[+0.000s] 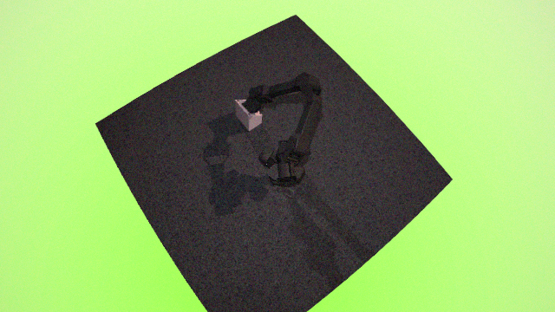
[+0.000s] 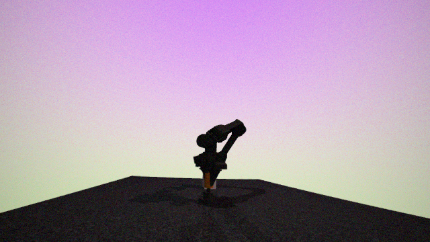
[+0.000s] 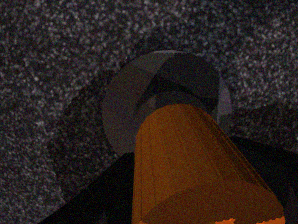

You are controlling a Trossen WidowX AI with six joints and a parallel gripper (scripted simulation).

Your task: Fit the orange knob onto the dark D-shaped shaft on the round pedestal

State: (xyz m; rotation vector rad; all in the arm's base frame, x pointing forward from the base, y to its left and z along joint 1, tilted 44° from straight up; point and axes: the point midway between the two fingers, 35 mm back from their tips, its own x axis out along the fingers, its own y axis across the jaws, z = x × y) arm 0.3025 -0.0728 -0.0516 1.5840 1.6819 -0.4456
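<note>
My gripper tip is 2 cm below the orange knob. From my gripper tip the other things lie so: round pedestal: 4 cm below.
</note>
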